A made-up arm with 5 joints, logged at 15 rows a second.
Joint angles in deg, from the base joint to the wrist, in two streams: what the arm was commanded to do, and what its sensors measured. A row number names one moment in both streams.
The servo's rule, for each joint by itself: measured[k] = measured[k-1] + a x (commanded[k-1-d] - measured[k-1]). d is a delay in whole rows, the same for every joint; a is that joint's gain. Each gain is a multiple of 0.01, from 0.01 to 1. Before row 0 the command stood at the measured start. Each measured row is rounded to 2 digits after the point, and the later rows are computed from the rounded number. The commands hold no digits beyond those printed.
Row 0, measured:
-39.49, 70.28, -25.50, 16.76, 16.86
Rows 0 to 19, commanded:
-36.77, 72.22, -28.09, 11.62, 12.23
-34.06, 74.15, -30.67, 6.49, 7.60
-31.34, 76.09, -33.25, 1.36, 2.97
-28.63, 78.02, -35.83, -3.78, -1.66
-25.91, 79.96, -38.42, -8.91, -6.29
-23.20, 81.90, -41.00, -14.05, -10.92
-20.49, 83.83, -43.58, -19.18, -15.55
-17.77, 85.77, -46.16, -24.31, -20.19
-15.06, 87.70, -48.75, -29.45, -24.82
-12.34, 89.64, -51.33, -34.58, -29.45
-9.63, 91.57, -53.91, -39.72, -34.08
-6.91, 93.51, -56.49, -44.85, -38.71
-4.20, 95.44, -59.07, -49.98, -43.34
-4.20, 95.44, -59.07, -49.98, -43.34
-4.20, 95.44, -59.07, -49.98, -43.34
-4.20, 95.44, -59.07, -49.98, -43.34
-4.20, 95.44, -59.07, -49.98, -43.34
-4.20, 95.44, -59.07, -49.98, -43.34
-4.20, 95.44, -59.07, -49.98, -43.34
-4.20, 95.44, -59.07, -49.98, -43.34
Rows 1 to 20, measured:
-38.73, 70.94, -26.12, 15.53, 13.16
-37.42, 72.03, -27.21, 13.36, 8.71
-35.72, 73.41, -28.66, 10.48, 4.12
-33.73, 74.98, -30.38, 7.06, -0.50
-31.54, 76.67, -32.31, 3.23, -5.13
-29.20, 78.45, -34.40, -0.92, -9.76
-26.76, 80.28, -36.60, -5.30, -14.39
-24.24, 82.15, -38.89, -9.86, -19.03
-21.67, 84.04, -41.26, -14.56, -23.66
-19.06, 85.94, -43.68, -19.36, -28.29
-16.42, 87.85, -46.14, -24.25, -32.92
-13.76, 89.77, -48.62, -29.19, -37.55
-11.08, 91.70, -51.13, -34.18, -42.18
-9.15, 92.97, -53.04, -37.97, -43.11
-7.76, 93.81, -54.49, -40.85, -43.29
-6.76, 94.36, -55.59, -43.04, -43.33
-6.04, 94.73, -56.43, -44.71, -43.34
-5.52, 94.97, -57.06, -45.97, -43.34
-5.15, 95.13, -57.54, -46.93, -43.34
-4.88, 95.24, -57.91, -47.66, -43.34
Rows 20 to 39, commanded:
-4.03, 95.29, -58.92, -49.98, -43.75
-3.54, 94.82, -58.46, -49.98, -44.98
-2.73, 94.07, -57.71, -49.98, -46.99
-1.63, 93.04, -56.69, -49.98, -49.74
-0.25, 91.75, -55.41, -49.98, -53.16
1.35, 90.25, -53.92, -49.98, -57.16
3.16, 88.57, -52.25, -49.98, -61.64
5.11, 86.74, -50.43, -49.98, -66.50
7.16, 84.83, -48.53, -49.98, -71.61
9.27, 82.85, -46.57, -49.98, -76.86
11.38, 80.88, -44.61, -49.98, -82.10
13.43, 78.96, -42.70, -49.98, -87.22
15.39, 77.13, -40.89, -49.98, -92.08
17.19, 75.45, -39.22, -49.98, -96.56
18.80, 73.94, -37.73, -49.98, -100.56
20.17, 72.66, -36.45, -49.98, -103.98
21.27, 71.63, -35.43, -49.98, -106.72
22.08, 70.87, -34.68, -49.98, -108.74
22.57, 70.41, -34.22, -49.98, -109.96
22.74, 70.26, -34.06, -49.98, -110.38
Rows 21 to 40, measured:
-4.64, 95.26, -58.15, -48.22, -43.67
-4.33, 95.11, -58.22, -48.64, -44.72
-3.88, 94.76, -58.10, -48.96, -46.54
-3.25, 94.18, -57.76, -49.20, -49.10
-2.41, 93.35, -57.20, -49.39, -52.35
-1.36, 92.30, -56.41, -49.53, -56.20
-0.09, 91.03, -55.41, -49.64, -60.55
1.37, 89.57, -54.21, -49.72, -65.31
2.99, 87.96, -52.85, -49.78, -70.35
4.75, 86.22, -51.34, -49.83, -75.56
6.61, 84.40, -49.72, -49.87, -80.79
8.52, 82.55, -48.04, -49.90, -85.93
10.44, 80.71, -46.32, -49.92, -90.85
12.33, 78.92, -44.62, -49.93, -95.42
14.14, 77.23, -42.97, -49.94, -99.53
15.83, 75.68, -41.41, -49.95, -103.09
17.35, 74.30, -39.97, -49.96, -105.99
18.67, 73.13, -38.70, -49.96, -108.19
19.76, 72.21, -37.62, -49.96, -109.61
20.59, 71.55, -36.77, -49.96, -110.23

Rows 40 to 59, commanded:
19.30, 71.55, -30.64, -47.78, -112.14
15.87, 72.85, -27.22, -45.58, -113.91
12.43, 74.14, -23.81, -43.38, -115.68
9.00, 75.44, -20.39, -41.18, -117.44
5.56, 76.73, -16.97, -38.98, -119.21
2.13, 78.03, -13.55, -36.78, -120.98
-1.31, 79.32, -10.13, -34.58, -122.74
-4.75, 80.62, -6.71, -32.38, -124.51
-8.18, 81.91, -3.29, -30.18, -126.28
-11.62, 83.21, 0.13, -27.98, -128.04
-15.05, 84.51, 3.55, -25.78, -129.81
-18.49, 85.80, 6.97, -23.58, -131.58
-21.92, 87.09, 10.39, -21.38, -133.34
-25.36, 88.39, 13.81, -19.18, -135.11
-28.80, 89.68, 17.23, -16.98, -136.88
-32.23, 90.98, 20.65, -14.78, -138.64
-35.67, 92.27, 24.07, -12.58, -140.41
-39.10, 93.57, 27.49, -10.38, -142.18
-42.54, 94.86, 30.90, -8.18, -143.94
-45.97, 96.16, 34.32, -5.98, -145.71
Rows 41 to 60, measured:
20.23, 71.55, -35.30, -49.44, -111.76
19.01, 71.99, -33.36, -48.51, -113.48
17.17, 72.72, -31.07, -47.28, -115.24
14.88, 73.64, -28.51, -45.82, -117.00
12.27, 74.69, -25.74, -44.18, -118.77
9.43, 75.83, -22.81, -42.40, -120.54
6.42, 77.02, -19.77, -40.52, -122.30
3.29, 78.24, -16.64, -38.57, -124.07
0.08, 79.49, -13.44, -36.56, -125.84
-3.20, 80.75, -10.18, -34.50, -127.60
-6.52, 82.03, -6.88, -32.41, -129.37
-9.87, 83.31, -3.56, -30.29, -131.14
-13.24, 84.60, -0.21, -28.15, -132.90
-16.63, 85.89, 3.15, -26.00, -134.67
-20.04, 87.18, 6.53, -23.84, -136.44
-23.45, 88.47, 9.92, -21.67, -138.20
-26.87, 89.76, 13.32, -19.49, -139.97
-30.29, 91.06, 16.72, -17.30, -141.74
-33.72, 92.35, 20.12, -15.11, -143.50
-37.15, 93.65, 23.53, -12.92, -145.27

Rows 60 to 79, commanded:
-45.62, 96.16, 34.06, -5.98, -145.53
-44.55, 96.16, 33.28, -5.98, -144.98
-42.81, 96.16, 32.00, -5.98, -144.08
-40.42, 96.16, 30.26, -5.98, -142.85
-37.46, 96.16, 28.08, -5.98, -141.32
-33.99, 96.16, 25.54, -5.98, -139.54
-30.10, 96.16, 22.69, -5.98, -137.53
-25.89, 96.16, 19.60, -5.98, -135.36
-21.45, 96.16, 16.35, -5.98, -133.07
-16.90, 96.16, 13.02, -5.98, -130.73
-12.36, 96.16, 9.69, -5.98, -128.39
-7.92, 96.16, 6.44, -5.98, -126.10
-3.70, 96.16, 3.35, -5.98, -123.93
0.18, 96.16, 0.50, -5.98, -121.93
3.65, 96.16, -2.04, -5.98, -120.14
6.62, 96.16, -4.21, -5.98, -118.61
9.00, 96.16, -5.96, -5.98, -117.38
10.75, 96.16, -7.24, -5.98, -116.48
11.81, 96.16, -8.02, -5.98, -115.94
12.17, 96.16, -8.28, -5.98, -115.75
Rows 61 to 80, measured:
-39.52, 94.50, 26.06, -11.25, -145.48
-40.93, 95.06, 27.79, -9.99, -145.08
-41.46, 95.43, 28.80, -9.03, -144.28
-41.17, 95.68, 29.15, -8.30, -143.14
-40.13, 95.84, 28.89, -7.74, -141.68
-38.41, 95.95, 28.09, -7.32, -139.97
-36.08, 96.02, 26.79, -7.00, -138.02
-33.23, 96.07, 25.06, -6.76, -135.89
-29.93, 96.10, 22.97, -6.57, -133.63
-26.28, 96.12, 20.58, -6.43, -131.31
-22.38, 96.13, 17.97, -6.32, -128.97
-18.33, 96.14, 15.20, -6.24, -126.67
-14.23, 96.15, 12.36, -6.18, -124.48
-10.20, 96.15, 9.51, -6.13, -122.44
-6.32, 96.15, 6.74, -6.09, -120.60
-2.70, 96.15, 4.11, -6.06, -119.01
0.58, 96.15, 1.69, -6.04, -117.71
3.43, 96.15, -0.45, -6.03, -116.73
5.78, 96.15, -2.27, -6.02, -116.10
7.57, 96.15, -3.71, -6.01, -115.82

